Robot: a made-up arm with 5 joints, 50 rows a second.
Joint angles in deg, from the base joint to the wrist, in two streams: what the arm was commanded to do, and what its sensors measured. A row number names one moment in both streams.
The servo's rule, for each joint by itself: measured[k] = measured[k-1] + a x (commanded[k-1-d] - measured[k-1]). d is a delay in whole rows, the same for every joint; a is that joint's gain. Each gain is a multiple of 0.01, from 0.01 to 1. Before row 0 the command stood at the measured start. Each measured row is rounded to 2 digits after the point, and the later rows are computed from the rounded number. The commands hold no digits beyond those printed.
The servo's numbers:
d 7
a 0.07 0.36 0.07 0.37 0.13
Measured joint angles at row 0: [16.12, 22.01, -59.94, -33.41, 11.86]
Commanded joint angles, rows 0 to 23: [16.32, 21.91, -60.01, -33.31, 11.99]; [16.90, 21.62, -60.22, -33.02, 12.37]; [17.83, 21.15, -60.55, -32.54, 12.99]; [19.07, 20.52, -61.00, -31.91, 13.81]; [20.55, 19.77, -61.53, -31.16, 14.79]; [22.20, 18.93, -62.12, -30.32, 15.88]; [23.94, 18.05, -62.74, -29.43, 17.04]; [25.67, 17.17, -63.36, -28.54, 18.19]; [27.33, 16.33, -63.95, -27.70, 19.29]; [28.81, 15.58, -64.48, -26.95, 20.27]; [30.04, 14.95, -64.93, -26.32, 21.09]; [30.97, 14.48, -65.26, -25.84, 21.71]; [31.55, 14.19, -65.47, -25.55, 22.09]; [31.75, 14.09, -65.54, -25.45, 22.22]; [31.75, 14.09, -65.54, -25.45, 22.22]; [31.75, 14.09, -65.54, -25.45, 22.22]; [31.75, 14.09, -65.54, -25.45, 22.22]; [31.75, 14.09, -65.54, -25.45, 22.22]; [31.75, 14.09, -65.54, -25.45, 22.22]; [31.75, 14.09, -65.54, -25.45, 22.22]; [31.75, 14.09, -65.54, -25.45, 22.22]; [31.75, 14.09, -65.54, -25.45, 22.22]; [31.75, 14.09, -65.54, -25.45, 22.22]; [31.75, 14.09, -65.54, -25.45, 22.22]
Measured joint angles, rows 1 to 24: [16.12, 22.01, -59.94, -33.41, 11.86]; [16.12, 22.01, -59.94, -33.41, 11.86]; [16.12, 22.01, -59.94, -33.41, 11.86]; [16.12, 22.01, -59.94, -33.41, 11.86]; [16.12, 22.01, -59.94, -33.41, 11.86]; [16.12, 22.01, -59.94, -33.41, 11.86]; [16.12, 22.01, -59.94, -33.41, 11.86]; [16.13, 21.97, -59.94, -33.37, 11.88]; [16.18, 21.84, -59.96, -33.24, 11.94]; [16.30, 21.59, -60.00, -32.98, 12.08]; [16.49, 21.20, -60.07, -32.58, 12.30]; [16.77, 20.69, -60.17, -32.05, 12.62]; [17.15, 20.06, -60.31, -31.41, 13.04]; [17.63, 19.34, -60.48, -30.68, 13.56]; [18.19, 18.56, -60.68, -29.89, 14.16]; [18.83, 17.76, -60.91, -29.08, 14.83]; [19.53, 16.98, -61.16, -28.29, 15.54]; [20.27, 16.25, -61.42, -27.56, 16.26]; [21.02, 15.61, -61.69, -26.92, 16.97]; [21.76, 15.10, -61.95, -26.41, 17.64]; [22.46, 14.74, -62.20, -26.05, 18.24]; [23.11, 14.51, -62.43, -25.83, 18.76]; [23.71, 14.36, -62.65, -25.69, 19.21]; [24.27, 14.26, -62.85, -25.60, 19.60]
